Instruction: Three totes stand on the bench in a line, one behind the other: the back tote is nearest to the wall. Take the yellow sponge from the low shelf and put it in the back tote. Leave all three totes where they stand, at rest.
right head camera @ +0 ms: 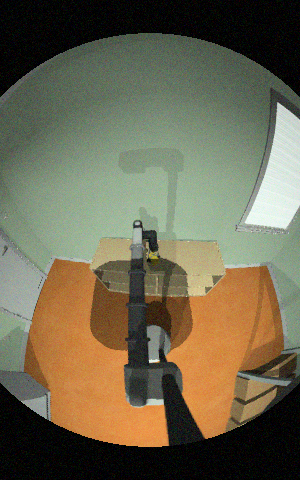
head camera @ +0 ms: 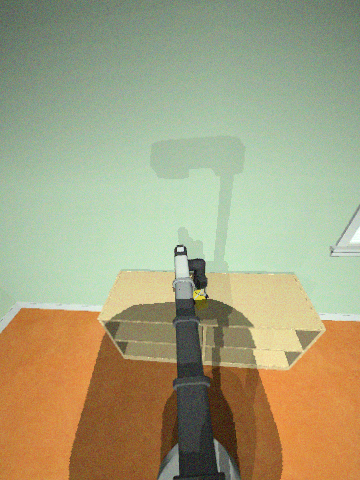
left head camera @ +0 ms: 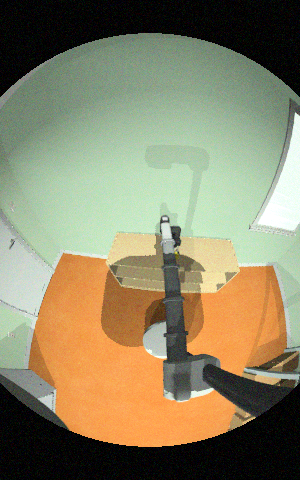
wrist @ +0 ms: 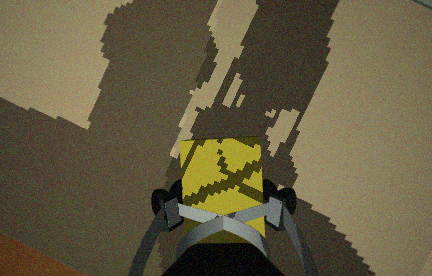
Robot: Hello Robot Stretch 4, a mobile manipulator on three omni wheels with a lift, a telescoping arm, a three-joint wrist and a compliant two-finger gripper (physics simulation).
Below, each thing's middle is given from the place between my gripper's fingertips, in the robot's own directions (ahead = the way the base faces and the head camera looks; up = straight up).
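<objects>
The yellow sponge [wrist: 222,175] is visible to me, and it sits 20 mm above my hand.
</objects>
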